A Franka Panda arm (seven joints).
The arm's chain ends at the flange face. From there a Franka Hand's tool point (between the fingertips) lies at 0.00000 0.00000 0.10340 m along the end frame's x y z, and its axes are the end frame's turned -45 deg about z.
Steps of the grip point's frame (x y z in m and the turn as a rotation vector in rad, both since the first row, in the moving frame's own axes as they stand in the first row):
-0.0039 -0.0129 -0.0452 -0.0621 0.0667 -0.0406
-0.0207 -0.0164 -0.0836 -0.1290 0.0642 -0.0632
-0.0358 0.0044 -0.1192 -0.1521 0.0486 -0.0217
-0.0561 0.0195 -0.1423 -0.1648 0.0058 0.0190
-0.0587 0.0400 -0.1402 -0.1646 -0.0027 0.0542
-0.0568 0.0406 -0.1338 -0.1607 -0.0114 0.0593
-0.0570 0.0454 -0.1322 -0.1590 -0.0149 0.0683
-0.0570 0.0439 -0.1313 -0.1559 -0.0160 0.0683
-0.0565 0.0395 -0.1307 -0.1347 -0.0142 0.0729
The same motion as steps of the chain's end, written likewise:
-0.0213 -0.0058 -0.0448 0.0033 0.0911 -0.0406
-0.0405 -0.0012 -0.0825 -0.0458 0.1366 -0.0632
-0.0369 0.0210 -0.1179 -0.0732 0.1419 -0.0217
-0.0382 0.0418 -0.1409 -0.1124 0.1206 0.0190
-0.0247 0.0573 -0.1388 -0.1183 0.1145 0.0542
-0.0219 0.0560 -0.1325 -0.1217 0.1056 0.0593
-0.0183 0.0594 -0.1309 -0.1230 0.1019 0.0683
-0.0190 0.0585 -0.1300 -0.1216 0.0989 0.0683
-0.0204 0.0567 -0.1298 -0.1053 0.0852 0.0729

